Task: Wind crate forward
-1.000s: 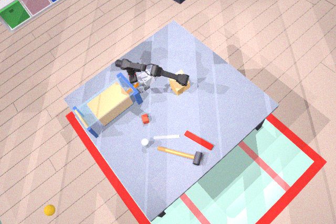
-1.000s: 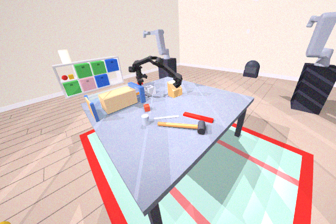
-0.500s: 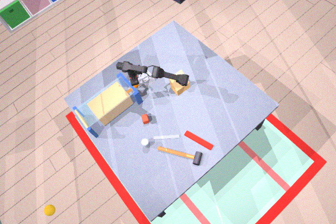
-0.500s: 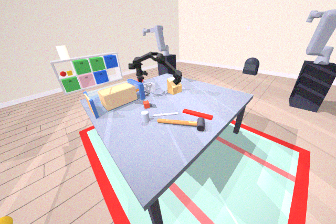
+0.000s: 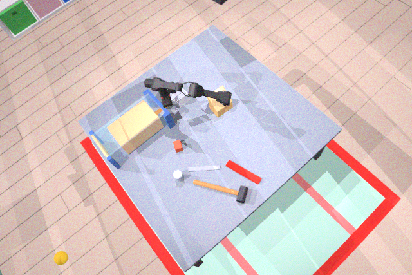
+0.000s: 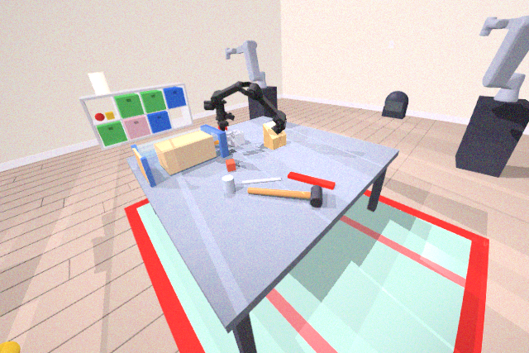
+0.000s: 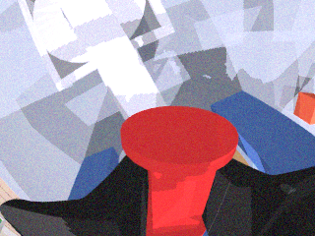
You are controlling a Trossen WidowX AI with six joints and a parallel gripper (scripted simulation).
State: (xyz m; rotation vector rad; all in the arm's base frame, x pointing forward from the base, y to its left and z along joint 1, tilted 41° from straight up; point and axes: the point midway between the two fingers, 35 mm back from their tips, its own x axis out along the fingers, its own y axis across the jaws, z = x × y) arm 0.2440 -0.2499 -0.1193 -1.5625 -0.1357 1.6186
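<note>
My gripper tip is 4 cm past the white crank handle and 1 cm above it. Also, from my gripper tip: white bar 48 cm to the left, 15 cm ahead, 11 cm below; red knob 2 cm above; white winch 12 cm behind, 8 cm below, 1 cm to the right.
</note>
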